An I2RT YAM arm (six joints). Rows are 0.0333 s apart.
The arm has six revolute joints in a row. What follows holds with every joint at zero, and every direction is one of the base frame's.
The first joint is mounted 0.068 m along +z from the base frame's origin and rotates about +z.
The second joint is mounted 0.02 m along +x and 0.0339 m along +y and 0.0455 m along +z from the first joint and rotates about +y.
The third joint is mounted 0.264 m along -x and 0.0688 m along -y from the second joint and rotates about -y.
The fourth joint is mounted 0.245 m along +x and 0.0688 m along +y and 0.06 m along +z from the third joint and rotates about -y.
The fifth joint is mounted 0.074 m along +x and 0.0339 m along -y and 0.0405 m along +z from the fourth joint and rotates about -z.
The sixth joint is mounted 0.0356 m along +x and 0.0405 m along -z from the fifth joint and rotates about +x.
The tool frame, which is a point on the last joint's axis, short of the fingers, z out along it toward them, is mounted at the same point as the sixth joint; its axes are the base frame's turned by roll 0, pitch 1.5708 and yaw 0 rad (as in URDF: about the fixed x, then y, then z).
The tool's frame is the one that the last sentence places.
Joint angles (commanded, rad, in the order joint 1, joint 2, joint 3, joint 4, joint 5, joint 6), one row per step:
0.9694, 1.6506, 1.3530, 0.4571, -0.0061, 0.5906
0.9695, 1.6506, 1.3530, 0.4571, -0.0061, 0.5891
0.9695, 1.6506, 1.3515, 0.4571, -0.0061, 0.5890
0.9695, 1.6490, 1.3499, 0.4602, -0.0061, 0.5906
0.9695, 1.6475, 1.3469, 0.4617, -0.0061, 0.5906
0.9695, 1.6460, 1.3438, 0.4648, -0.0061, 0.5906
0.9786, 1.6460, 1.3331, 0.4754, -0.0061, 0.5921
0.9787, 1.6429, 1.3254, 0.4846, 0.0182, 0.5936
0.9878, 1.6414, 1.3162, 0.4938, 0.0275, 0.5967
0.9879, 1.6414, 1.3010, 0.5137, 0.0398, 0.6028
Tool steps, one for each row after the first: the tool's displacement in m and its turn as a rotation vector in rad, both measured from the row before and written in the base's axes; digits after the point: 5 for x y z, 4 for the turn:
-0.00003, 0.00002, 0.00000, -0.0008, -0.0012, -0.0001
0.00000, 0.00000, -0.00054, -0.0013, 0.0008, 0.0000
-0.00027, -0.00039, 0.00037, 0.0034, -0.0004, 0.0003
-0.00024, -0.00034, -0.00035, 0.0000, 0.0000, 0.0000
-0.00025, -0.00037, -0.00021, 0.0012, -0.0008, 0.0000
-0.00311, 0.00189, -0.00270, 0.0007, 0.0013, 0.0093
0.00013, -0.00128, -0.00060, 0.0069, 0.0020, -0.0236
-0.00306, 0.00134, -0.00175, 0.0039, 0.0030, 0.0004
0.00008, -0.00060, -0.00331, 0.0086, 0.0041, -0.0110

